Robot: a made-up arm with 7 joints. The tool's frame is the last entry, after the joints. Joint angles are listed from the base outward.
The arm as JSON. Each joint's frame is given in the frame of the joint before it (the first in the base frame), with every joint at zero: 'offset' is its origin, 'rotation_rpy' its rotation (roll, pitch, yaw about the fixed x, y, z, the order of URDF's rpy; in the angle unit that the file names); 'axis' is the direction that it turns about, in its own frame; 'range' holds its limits. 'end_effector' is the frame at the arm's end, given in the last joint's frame.
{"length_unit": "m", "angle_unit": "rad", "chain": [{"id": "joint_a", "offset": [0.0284, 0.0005, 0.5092], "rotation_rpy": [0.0, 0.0, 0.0], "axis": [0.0, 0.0, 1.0], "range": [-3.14, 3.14]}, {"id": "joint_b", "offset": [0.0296, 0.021, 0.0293], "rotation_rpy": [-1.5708, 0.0, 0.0], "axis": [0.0, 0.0, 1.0], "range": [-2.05, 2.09]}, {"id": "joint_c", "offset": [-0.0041, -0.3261, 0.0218], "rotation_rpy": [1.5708, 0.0, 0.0], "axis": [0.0, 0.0, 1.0], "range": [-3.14, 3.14]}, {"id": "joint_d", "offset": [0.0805, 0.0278, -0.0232], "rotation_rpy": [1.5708, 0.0, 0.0], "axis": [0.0, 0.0, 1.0], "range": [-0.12, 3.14]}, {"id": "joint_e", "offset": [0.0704, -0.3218, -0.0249], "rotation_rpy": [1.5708, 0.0, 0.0], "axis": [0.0, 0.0, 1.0], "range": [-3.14, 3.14]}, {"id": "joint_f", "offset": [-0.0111, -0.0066, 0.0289], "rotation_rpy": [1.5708, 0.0, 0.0], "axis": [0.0, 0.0, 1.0], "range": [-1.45, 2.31]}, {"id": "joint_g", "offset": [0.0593, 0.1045, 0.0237], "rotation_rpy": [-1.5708, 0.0, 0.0], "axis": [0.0, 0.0, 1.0], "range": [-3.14, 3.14]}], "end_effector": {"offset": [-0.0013, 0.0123, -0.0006], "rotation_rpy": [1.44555, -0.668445, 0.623]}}
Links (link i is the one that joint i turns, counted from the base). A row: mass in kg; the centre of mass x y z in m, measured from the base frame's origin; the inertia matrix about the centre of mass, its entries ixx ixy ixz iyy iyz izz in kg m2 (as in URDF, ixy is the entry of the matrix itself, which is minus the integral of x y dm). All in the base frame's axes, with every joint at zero. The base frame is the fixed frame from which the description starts. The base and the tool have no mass.
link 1: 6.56; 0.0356 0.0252 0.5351; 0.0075 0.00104 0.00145 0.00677 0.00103 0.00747
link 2: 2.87; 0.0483 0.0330 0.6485; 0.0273 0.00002 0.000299 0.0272 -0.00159 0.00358
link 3: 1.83; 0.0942 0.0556 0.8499; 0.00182 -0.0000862 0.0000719 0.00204 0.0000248 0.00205
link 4: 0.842; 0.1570 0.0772 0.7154; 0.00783 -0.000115 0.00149 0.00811 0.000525 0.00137
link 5: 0.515; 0.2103 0.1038 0.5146; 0.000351 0 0 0.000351 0 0.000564
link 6: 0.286; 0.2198 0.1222 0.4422; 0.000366 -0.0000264 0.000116 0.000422 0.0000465 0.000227
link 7: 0.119; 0.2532 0.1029 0.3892; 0.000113 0 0 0.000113 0 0.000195
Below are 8 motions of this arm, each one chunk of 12 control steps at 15 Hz.
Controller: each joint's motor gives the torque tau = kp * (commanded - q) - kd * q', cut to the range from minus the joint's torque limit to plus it. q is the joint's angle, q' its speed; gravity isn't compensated. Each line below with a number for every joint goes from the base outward.
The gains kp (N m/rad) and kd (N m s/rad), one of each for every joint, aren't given. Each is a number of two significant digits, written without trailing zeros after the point. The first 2 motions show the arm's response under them.
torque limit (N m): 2.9 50 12 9.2 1.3 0.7 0.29
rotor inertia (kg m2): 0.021 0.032 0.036 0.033 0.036 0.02 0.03
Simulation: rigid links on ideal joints. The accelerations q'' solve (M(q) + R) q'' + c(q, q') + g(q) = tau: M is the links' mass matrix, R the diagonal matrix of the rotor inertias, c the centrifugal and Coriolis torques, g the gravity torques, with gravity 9.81 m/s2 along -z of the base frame. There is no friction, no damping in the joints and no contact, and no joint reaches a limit. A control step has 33 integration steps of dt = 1/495 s. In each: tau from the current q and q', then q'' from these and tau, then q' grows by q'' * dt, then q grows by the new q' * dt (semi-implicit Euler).
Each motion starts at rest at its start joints. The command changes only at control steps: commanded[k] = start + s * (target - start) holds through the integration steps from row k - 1 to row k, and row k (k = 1, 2, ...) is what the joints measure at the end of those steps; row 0 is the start. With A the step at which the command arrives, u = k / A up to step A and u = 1 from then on. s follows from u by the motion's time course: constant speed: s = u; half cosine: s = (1 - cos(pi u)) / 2; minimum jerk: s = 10 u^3 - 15 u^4 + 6 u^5; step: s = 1 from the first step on.
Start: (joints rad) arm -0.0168 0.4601 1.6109 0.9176 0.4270 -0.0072 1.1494
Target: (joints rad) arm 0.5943 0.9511 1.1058 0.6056 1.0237 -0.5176 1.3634
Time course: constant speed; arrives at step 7
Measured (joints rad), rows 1 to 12:
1: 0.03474 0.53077 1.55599 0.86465 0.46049 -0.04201 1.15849
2: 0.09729 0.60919 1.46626 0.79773 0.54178 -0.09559 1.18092
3: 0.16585 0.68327 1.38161 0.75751 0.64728 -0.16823 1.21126
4: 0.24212 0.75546 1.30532 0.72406 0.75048 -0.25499 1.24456
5: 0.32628 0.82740 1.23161 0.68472 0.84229 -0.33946 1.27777
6: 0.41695 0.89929 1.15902 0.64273 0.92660 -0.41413 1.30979
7: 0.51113 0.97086 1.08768 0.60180 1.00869 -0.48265 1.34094
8: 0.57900 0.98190 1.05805 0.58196 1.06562 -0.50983 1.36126
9: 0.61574 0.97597 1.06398 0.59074 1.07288 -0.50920 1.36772
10: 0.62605 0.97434 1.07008 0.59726 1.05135 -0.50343 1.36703
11: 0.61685 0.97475 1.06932 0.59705 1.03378 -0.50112 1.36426
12: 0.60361 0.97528 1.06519 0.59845 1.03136 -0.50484 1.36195
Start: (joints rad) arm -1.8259 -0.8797 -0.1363 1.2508 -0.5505 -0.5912 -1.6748
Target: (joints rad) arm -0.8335 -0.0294 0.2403 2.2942 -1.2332 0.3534 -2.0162
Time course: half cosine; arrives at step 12
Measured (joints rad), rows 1 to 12:
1: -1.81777 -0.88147 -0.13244 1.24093 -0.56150 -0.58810 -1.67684
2: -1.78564 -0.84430 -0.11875 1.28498 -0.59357 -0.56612 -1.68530
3: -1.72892 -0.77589 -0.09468 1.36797 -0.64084 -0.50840 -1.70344
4: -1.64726 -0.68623 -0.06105 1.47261 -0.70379 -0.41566 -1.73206
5: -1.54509 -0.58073 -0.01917 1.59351 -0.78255 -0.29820 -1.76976
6: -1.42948 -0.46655 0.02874 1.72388 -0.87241 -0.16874 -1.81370
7: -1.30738 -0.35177 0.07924 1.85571 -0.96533 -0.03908 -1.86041
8: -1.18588 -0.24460 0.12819 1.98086 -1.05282 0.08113 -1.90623
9: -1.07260 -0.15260 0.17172 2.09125 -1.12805 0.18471 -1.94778
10: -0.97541 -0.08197 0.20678 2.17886 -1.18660 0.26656 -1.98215
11: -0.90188 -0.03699 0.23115 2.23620 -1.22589 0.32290 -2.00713
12: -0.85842 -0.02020 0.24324 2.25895 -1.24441 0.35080 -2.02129
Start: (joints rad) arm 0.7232 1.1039 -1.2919 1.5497 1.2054 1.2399 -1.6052
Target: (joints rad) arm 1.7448 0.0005 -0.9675 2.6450 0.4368 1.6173 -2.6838
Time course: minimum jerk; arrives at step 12
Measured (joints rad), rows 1 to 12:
1: 0.72134 1.12313 -1.27229 1.54348 1.20271 1.24057 -1.60688
2: 0.72168 1.11191 -1.22956 1.54545 1.17530 1.26470 -1.61841
3: 0.72856 1.04560 -1.19685 1.60330 1.11841 1.30774 -1.65229
4: 0.74522 0.93043 -1.17148 1.71645 1.04380 1.34683 -1.71740
5: 0.77739 0.78005 -1.14290 1.86796 0.95419 1.38123 -1.81916
6: 0.83871 0.60765 -1.11104 2.03883 0.84893 1.41978 -1.95880
7: 0.95261 0.42900 -1.07961 2.21595 0.73371 1.46330 -2.13150
8: 1.16265 0.26561 -1.04911 2.38051 0.62113 1.50546 -2.31910
9: 1.49910 0.14520 -1.00336 2.51342 0.52828 1.54833 -2.49035
10: 1.92057 0.07414 -0.96468 2.59098 0.47335 1.59804 -2.62434
11: 2.37783 0.03869 -0.94791 2.61732 0.44433 1.64112 -2.71755
12: 2.79127 0.02743 -0.94455 2.62155 0.43389 1.66553 -2.77074

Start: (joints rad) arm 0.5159 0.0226 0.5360 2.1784 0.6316 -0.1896 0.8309
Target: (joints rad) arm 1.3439 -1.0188 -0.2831 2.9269 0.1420 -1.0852 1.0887
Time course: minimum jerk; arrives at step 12
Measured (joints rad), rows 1 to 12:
1: 0.51944 0.02337 0.53350 2.16082 0.63035 -0.19261 0.83124
2: 0.52746 0.00725 0.51022 2.15217 0.62260 -0.18984 0.83444
3: 0.54531 -0.05139 0.45692 2.18413 0.60193 -0.20547 0.84394
4: 0.57028 -0.16074 0.38162 2.25858 0.56127 -0.26361 0.86272
5: 0.61684 -0.30758 0.28467 2.38106 0.49935 -0.36939 0.89155
6: 0.71746 -0.48084 0.18486 2.52420 0.41848 -0.51665 0.92888
7: 0.85308 -0.66666 0.08125 2.67701 0.32507 -0.68209 0.97183
8: 1.00065 -0.83574 -0.03147 2.82789 0.24567 -0.84781 1.01335
9: 1.14846 -0.96526 -0.13281 2.94541 0.19952 -0.98866 1.04698
10: 1.27372 -1.04261 -0.20717 3.01746 0.18367 -1.08083 1.06984
11: 1.37261 -1.07488 -0.24918 3.02045 0.17872 -1.12498 1.08265
12: 1.44971 -1.06878 -0.26917 2.98412 0.17385 -1.12913 1.08763

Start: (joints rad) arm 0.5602 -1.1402 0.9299 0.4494 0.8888 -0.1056 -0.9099
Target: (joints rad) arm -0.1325 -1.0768 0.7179 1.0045 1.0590 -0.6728 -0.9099
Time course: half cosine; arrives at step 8
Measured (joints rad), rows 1 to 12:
1: 0.54840 -1.15716 0.94902 0.44451 0.88819 -0.10179 -0.90904
2: 0.51648 -1.15582 0.95472 0.48407 0.88924 -0.10786 -0.90698
3: 0.45160 -1.14545 0.93155 0.57892 0.90331 -0.15464 -0.90553
4: 0.35277 -1.13424 0.89432 0.69657 0.93298 -0.26130 -0.90572
5: 0.22560 -1.12289 0.85218 0.80896 0.97138 -0.40475 -0.90691
6: 0.08477 -1.11155 0.81133 0.89934 1.01021 -0.53663 -0.90800
7: -0.04021 -1.10161 0.77771 0.95514 1.04287 -0.62848 -0.90831
8: -0.12812 -1.09663 0.75780 0.97382 1.06374 -0.67349 -0.90795
9: -0.17945 -1.09612 0.75306 0.97112 1.07074 -0.68152 -0.90727
10: -0.19638 -1.09629 0.75536 0.96688 1.06843 -0.67189 -0.90655
11: -0.18039 -1.09668 0.75750 0.96711 1.06346 -0.66222 -0.90608
12: -0.15267 -1.09950 0.75988 0.97420 1.05896 -0.66211 -0.90612

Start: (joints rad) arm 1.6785 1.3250 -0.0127 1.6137 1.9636 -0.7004 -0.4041
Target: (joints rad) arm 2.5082 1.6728 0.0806 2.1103 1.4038 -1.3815 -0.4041
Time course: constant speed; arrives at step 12
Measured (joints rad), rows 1 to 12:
1: 1.68946 1.37579 -0.01681 1.65252 1.94360 -0.71730 -0.40370
2: 1.71597 1.42448 -0.01678 1.66779 1.90403 -0.74498 -0.40243
3: 1.75983 1.45554 -0.01145 1.70315 1.86180 -0.79206 -0.40128
4: 1.82098 1.47872 -0.00354 1.75567 1.81241 -0.85241 -0.40081
5: 1.89842 1.50368 0.00514 1.80455 1.75723 -0.91580 -0.40095
6: 1.99039 1.53281 0.01513 1.84528 1.70451 -0.97547 -0.40123
7: 2.08831 1.56340 0.02853 1.88294 1.65728 -1.03043 -0.40113
8: 2.18194 1.59317 0.04177 1.92163 1.61263 -1.08410 -0.40060
9: 2.26632 1.62214 0.05181 1.96178 1.56765 -1.13984 -0.40002
10: 2.34022 1.65105 0.05934 2.00227 1.52169 -1.19778 -0.39967
11: 2.40583 1.68006 0.06502 2.04277 1.47557 -1.25627 -0.39958
12: 2.46739 1.70899 0.06973 2.08358 1.42988 -1.31413 -0.39962

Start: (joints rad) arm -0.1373 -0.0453 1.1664 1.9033 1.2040 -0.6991 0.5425
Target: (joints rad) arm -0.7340 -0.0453 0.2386 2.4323 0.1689 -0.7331 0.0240
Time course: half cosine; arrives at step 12
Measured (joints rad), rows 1 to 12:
1: -0.13910 -0.04668 1.16050 1.88399 1.20069 -0.70366 0.53952
2: -0.14971 -0.04746 1.13347 1.88892 1.17981 -0.70062 0.52729
3: -0.17420 -0.04818 1.07485 1.93409 1.12004 -0.69589 0.50062
4: -0.21831 -0.04763 0.98824 1.99518 1.01898 -0.69810 0.45804
5: -0.28408 -0.04453 0.87997 2.05998 0.89127 -0.70506 0.40167
6: -0.36759 -0.03918 0.75722 2.12718 0.75321 -0.71268 0.33581
7: -0.46030 -0.03395 0.63052 2.19494 0.61579 -0.72016 0.26580
8: -0.54898 -0.03097 0.51034 2.26036 0.48555 -0.72833 0.19699
9: -0.62250 -0.03098 0.40547 2.32015 0.36787 -0.73746 0.13429
10: -0.67503 -0.03340 0.32332 2.36925 0.26945 -0.74687 0.08192
11: -0.70950 -0.03694 0.26979 2.40244 0.19772 -0.75516 0.04332
12: -0.72770 -0.03915 0.24445 2.41645 0.15975 -0.76103 0.02102

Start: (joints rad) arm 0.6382 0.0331 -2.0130 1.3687 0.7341 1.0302 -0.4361
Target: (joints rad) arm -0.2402 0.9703 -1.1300 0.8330 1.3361 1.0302 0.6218
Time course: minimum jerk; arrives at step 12
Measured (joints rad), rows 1 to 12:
1: 0.63504 0.03450 -2.00943 1.33614 0.73193 1.03378 -0.43440
2: 0.61442 0.05734 -1.99460 1.29801 0.72894 1.04834 -0.42114
3: 0.56739 0.11896 -1.95245 1.26866 0.74748 1.05393 -0.38378
4: 0.49583 0.22043 -1.87093 1.22632 0.80173 1.04495 -0.31559
5: 0.40757 0.35362 -1.74935 1.16483 0.88622 1.03535 -0.21234
6: 0.31414 0.50441 -1.59956 1.09064 0.98608 1.03587 -0.07359
7: 0.22497 0.65620 -1.44456 1.00904 1.08618 1.04588 0.09485
8: 0.13891 0.79246 -1.30323 0.93113 1.17399 1.05877 0.27509
9: 0.04988 0.89880 -1.19238 0.86852 1.24221 1.06701 0.43839
10: -0.05089 0.96691 -1.12008 0.82984 1.28885 1.06742 0.56370
11: -0.15826 0.99838 -1.08946 0.81461 1.31556 1.06092 0.64603
12: -0.23837 1.00263 -1.09088 0.81383 1.32712 1.04600 0.68455

